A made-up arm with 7 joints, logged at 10 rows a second.
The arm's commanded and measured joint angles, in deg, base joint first. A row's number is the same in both.
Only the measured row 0 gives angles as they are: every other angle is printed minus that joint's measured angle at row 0.
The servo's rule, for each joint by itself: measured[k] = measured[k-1] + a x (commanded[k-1-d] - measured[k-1]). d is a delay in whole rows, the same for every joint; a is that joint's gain. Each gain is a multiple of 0.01, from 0.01 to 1. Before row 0 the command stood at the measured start. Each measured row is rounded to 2 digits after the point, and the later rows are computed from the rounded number. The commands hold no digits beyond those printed.
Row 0, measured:
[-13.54 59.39 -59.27 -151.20 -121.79 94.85 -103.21]
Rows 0 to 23, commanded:
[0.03 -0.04 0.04 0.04 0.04 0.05 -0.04]
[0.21 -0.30 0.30 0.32 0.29 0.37 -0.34]
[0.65 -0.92 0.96 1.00 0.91 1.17 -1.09]
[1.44 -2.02 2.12 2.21 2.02 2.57 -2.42]
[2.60 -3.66 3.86 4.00 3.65 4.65 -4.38]
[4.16 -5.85 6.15 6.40 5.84 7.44 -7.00]
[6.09 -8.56 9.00 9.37 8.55 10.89 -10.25]
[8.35 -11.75 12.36 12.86 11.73 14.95 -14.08]
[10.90 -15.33 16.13 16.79 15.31 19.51 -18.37]
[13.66 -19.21 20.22 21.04 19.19 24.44 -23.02]
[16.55 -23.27 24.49 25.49 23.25 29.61 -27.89]
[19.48 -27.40 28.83 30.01 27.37 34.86 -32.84]
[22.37 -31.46 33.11 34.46 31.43 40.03 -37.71]
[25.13 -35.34 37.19 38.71 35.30 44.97 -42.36]
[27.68 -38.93 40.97 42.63 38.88 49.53 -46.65]
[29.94 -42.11 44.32 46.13 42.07 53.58 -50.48]
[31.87 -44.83 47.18 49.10 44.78 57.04 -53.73]
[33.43 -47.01 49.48 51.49 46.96 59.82 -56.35]
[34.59 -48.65 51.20 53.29 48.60 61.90 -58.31]
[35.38 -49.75 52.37 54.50 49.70 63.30 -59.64]
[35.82 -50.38 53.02 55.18 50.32 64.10 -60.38]
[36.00 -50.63 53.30 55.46 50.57 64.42 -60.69]
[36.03 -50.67 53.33 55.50 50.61 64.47 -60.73]
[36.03 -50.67 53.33 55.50 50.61 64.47 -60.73]
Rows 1 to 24, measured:
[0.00 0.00 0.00 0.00 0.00 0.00 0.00]
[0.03 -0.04 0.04 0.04 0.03 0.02 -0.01]
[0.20 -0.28 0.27 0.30 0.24 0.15 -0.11]
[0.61 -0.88 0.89 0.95 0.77 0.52 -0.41]
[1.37 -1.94 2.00 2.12 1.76 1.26 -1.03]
[2.50 -3.54 3.67 3.87 3.25 2.48 -2.07]
[4.03 -5.69 5.90 6.22 5.30 4.27 -3.60]
[5.93 -8.36 8.69 9.15 7.87 6.65 -5.66]
[8.16 -11.51 11.99 12.60 10.92 9.64 -8.27]
[10.68 -15.06 15.72 16.50 14.39 13.19 -11.40]
[13.42 -18.92 19.77 20.72 18.18 17.24 -15.00]
[16.30 -22.97 24.02 25.16 22.19 21.69 -19.00]
[19.23 -27.09 28.35 29.67 26.28 26.43 -23.29]
[22.12 -31.15 32.63 34.12 30.35 31.33 -27.76]
[24.89 -35.05 36.73 38.39 34.26 36.24 -32.29]
[27.46 -38.66 40.55 42.33 37.91 41.02 -36.74]
[29.74 -41.87 43.94 45.86 41.20 45.54 -41.00]
[31.70 -44.62 46.86 48.87 44.03 49.68 -44.95]
[33.29 -46.84 49.22 51.31 46.34 53.33 -48.48]
[34.49 -48.52 51.00 53.15 48.13 56.42 -51.53]
[35.31 -49.66 52.23 54.41 49.37 58.90 -54.04]
[35.78 -50.33 52.94 55.13 50.12 60.77 -56.01]
[35.98 -50.61 53.26 55.44 50.48 62.08 -57.46]
[36.03 -50.67 53.32 55.50 50.58 62.94 -58.47]
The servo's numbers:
d 1
a 0.92 0.93 0.90 0.93 0.79 0.36 0.31

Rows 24 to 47, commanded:
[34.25 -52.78 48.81 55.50 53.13 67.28 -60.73]
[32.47 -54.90 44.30 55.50 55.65 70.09 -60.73]
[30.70 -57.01 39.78 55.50 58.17 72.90 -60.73]
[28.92 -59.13 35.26 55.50 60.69 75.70 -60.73]
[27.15 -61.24 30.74 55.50 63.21 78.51 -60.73]
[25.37 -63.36 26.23 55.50 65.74 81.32 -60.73]
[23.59 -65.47 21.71 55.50 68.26 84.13 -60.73]
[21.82 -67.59 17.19 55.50 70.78 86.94 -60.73]
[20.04 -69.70 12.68 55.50 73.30 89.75 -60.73]
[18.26 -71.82 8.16 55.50 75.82 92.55 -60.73]
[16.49 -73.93 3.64 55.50 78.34 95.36 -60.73]
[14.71 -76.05 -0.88 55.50 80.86 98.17 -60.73]
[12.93 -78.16 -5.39 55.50 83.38 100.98 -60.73]
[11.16 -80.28 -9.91 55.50 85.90 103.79 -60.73]
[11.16 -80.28 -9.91 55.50 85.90 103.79 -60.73]
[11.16 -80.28 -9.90 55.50 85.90 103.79 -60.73]
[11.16 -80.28 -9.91 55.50 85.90 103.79 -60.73]
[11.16 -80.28 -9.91 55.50 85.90 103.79 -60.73]
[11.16 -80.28 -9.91 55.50 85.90 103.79 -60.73]
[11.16 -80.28 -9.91 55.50 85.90 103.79 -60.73]
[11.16 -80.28 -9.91 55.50 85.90 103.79 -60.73]
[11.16 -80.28 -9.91 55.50 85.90 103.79 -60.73]
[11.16 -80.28 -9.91 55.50 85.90 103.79 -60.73]
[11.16 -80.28 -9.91 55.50 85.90 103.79 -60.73]
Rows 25 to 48, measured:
[36.03 -50.67 53.33 55.50 50.60 63.49 -59.17]
[34.39 -52.63 49.26 55.50 52.60 64.85 -59.65]
[32.62 -54.74 44.80 55.50 55.01 66.74 -59.98]
[30.85 -56.85 40.28 55.50 57.51 68.96 -60.21]
[29.07 -58.97 35.76 55.50 60.02 71.39 -60.37]
[27.30 -61.08 31.24 55.50 62.54 73.95 -60.48]
[25.52 -63.20 26.73 55.50 65.07 76.60 -60.56]
[23.74 -65.31 22.21 55.50 67.59 79.31 -60.61]
[21.97 -67.43 17.69 55.50 70.11 82.06 -60.65]
[20.19 -69.54 13.18 55.50 72.63 84.83 -60.67]
[18.41 -71.66 8.66 55.50 75.15 87.61 -60.69]
[16.64 -73.77 4.14 55.50 77.67 90.40 -60.70]
[14.86 -75.89 -0.38 55.50 80.19 93.20 -60.71]
[13.08 -78.00 -4.89 55.50 82.71 96.00 -60.72]
[11.31 -80.12 -9.41 55.50 85.23 98.80 -60.72]
[11.17 -80.27 -9.86 55.50 85.76 100.60 -60.72]
[11.16 -80.28 -9.90 55.50 85.87 101.75 -60.72]
[11.16 -80.28 -9.91 55.50 85.89 102.48 -60.72]
[11.16 -80.28 -9.91 55.50 85.90 102.95 -60.72]
[11.16 -80.28 -9.91 55.50 85.90 103.25 -60.72]
[11.16 -80.28 -9.91 55.50 85.90 103.44 -60.72]
[11.16 -80.28 -9.91 55.50 85.90 103.57 -60.72]
[11.16 -80.28 -9.91 55.50 85.90 103.65 -60.72]
[11.16 -80.28 -9.91 55.50 85.90 103.70 -60.72]

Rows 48 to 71, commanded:
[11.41 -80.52 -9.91 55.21 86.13 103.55 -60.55]
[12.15 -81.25 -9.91 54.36 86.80 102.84 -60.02]
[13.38 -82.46 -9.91 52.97 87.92 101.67 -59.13]
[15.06 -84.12 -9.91 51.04 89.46 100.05 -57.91]
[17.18 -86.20 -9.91 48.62 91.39 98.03 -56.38]
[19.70 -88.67 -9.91 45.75 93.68 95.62 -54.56]
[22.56 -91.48 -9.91 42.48 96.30 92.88 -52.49]
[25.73 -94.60 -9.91 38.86 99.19 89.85 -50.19]
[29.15 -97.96 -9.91 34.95 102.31 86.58 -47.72]
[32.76 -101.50 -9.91 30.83 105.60 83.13 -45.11]
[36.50 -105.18 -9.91 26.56 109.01 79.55 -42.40]
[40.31 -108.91 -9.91 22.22 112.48 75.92 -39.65]
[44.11 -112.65 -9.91 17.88 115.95 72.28 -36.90]
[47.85 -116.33 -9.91 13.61 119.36 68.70 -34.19]
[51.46 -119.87 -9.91 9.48 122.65 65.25 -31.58]
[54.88 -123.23 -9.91 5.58 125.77 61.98 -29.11]
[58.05 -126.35 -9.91 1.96 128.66 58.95 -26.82]
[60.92 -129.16 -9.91 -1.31 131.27 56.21 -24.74]
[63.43 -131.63 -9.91 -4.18 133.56 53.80 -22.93]
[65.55 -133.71 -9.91 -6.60 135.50 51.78 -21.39]
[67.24 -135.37 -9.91 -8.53 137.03 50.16 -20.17]
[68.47 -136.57 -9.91 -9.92 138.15 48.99 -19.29]
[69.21 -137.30 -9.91 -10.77 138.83 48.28 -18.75]
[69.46 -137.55 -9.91 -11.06 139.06 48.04 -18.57]
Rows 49 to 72, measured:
[11.16 -80.28 -9.91 55.50 85.90 103.73 -60.72]
[11.39 -80.50 -9.91 55.23 86.08 103.67 -60.67]
[12.09 -81.20 -9.91 54.42 86.65 103.37 -60.47]
[13.28 -82.37 -9.91 53.07 87.65 102.76 -60.05]
[14.92 -84.00 -9.91 51.18 89.08 101.78 -59.39]
[17.00 -86.05 -9.91 48.80 90.90 100.43 -58.46]
[19.48 -88.49 -9.91 45.96 93.10 98.70 -57.25]
[22.31 -91.27 -9.91 42.72 95.63 96.60 -55.77]
[25.46 -94.37 -9.91 39.13 98.44 94.17 -54.04]
[28.85 -97.71 -9.91 35.24 101.50 91.44 -52.08]
[32.45 -101.23 -9.91 31.14 104.74 88.45 -49.92]
[36.18 -104.90 -9.91 26.88 108.11 85.25 -47.59]
[39.98 -108.63 -9.91 22.55 111.56 81.89 -45.13]
[43.78 -112.37 -9.91 18.21 115.03 78.43 -42.58]
[47.52 -116.05 -9.91 13.93 118.45 74.93 -39.98]
[51.14 -119.60 -9.91 9.79 121.77 71.45 -37.38]
[54.58 -122.98 -9.91 5.87 124.93 68.04 -34.82]
[57.77 -126.11 -9.91 2.23 127.88 64.77 -32.34]
[60.67 -128.95 -9.91 -1.06 130.56 61.69 -29.98]
[63.21 -131.44 -9.91 -3.96 132.93 58.85 -27.79]
[65.36 -133.55 -9.91 -6.42 134.96 56.30 -25.81]
[67.09 -135.24 -9.91 -8.38 136.60 54.09 -24.06]
[68.36 -136.48 -9.91 -9.81 137.82 52.25 -22.58]
[69.14 -137.24 -9.91 -10.70 138.62 50.82 -21.39]

